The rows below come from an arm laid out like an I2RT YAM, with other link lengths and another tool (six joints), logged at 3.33 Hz.
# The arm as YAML. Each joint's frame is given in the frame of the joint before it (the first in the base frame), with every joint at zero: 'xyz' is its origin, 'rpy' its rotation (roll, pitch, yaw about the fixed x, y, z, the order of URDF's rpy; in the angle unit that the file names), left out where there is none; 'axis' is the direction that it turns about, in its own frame. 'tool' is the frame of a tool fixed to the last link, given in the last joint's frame.
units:
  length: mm
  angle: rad
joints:
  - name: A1
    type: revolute
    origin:
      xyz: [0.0, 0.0, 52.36]
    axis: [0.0, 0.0, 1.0]
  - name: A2
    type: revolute
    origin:
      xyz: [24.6, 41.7, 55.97]
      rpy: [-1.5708, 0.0, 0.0]
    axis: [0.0, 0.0, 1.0]
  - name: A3
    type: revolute
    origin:
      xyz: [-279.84, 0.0, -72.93]
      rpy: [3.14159, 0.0, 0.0]
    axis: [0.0, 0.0, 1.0]
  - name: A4
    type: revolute
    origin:
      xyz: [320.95, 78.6, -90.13]
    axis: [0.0, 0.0, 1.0]
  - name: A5
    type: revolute
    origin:
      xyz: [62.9, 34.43, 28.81]
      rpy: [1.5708, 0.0, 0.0]
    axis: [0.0, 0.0, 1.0]
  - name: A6
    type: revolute
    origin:
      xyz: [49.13, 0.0, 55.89]
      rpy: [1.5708, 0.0, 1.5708]
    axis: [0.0, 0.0, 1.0]
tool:
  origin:
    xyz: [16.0, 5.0, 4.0]
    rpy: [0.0, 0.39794, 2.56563]
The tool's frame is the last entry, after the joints.
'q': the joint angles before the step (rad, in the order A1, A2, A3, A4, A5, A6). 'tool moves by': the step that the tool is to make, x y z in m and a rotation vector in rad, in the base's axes. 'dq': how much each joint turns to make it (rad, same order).
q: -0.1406 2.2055 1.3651 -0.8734 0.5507 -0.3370
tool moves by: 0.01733 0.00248 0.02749 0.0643 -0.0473 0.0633
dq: 0.0054 -0.0355 0.0599 -0.0202 -0.0637 -0.0748
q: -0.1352 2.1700 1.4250 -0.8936 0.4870 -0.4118
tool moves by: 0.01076 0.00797 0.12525 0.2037 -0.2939 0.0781
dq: -0.0035 -0.2414 0.0988 -0.0515 -0.2468 -0.0668
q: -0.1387 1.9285 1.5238 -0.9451 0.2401 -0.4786
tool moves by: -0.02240 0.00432 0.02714 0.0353 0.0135 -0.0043
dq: -0.0007 -0.0873 -0.0244 -0.0835 -0.0316 0.0107
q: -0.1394 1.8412 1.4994 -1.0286 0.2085 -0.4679
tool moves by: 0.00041 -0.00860 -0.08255 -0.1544 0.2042 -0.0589
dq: 0.0004 0.1553 -0.0778 0.0392 0.1862 0.0420
